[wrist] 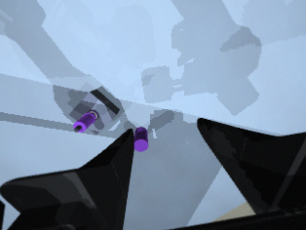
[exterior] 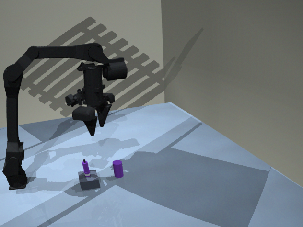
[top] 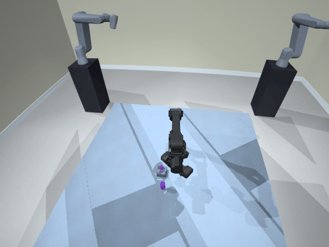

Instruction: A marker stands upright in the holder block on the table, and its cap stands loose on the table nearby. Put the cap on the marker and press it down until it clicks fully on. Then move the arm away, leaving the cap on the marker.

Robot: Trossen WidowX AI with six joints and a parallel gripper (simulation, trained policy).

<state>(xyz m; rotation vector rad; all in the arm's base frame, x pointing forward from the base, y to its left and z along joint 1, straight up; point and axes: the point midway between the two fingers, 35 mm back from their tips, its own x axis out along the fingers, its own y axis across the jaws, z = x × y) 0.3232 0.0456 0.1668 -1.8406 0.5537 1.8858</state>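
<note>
My gripper tip is now 110 mm above the purple cap, 80 mm to the left of it and 40 mm short of it. Round my gripper tip: purple marker: 100 mm to the right, 70 mm below, 60 mm behind; then grey holder block: 120 mm below, 100 mm to the right, 60 mm behind.
</note>
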